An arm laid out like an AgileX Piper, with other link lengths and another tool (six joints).
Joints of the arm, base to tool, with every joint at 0 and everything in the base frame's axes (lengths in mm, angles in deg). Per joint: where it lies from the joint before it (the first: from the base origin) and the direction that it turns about. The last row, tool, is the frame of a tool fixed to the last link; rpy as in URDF.
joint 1: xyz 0 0 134.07 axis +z
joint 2: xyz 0 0 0 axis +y
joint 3: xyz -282.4 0 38.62 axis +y
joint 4: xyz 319.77 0 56.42 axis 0.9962 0 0.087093
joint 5: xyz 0 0 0 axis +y
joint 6: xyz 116.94 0 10.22 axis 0.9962 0 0.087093
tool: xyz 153.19 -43 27.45 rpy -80.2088 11.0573 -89.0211
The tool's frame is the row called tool.
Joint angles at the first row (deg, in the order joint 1, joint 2, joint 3, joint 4, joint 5, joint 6):
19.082, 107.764, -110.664, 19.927, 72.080, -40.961
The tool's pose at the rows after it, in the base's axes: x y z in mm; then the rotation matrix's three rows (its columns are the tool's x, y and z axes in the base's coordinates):
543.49, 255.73, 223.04; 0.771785, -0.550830, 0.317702; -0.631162, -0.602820, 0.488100; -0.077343, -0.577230, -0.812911
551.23, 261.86, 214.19; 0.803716, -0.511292, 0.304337; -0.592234, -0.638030, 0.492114; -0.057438, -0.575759, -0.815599
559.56, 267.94, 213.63; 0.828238, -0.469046, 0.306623; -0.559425, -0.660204, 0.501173; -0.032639, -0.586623, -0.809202
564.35, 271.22, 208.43; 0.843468, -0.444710, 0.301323; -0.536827, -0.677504, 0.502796; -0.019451, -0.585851, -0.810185
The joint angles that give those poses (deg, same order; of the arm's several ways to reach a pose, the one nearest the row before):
19.082, 109.903, -110.905, 19.927, 72.081, -43.661
19.083, 112.215, -112.615, 20.206, 72.079, -47.007
19.082, 113.927, -114.521, 20.562, 71.763, -49.798
19.082, 115.262, -115.516, 20.659, 71.633, -51.669

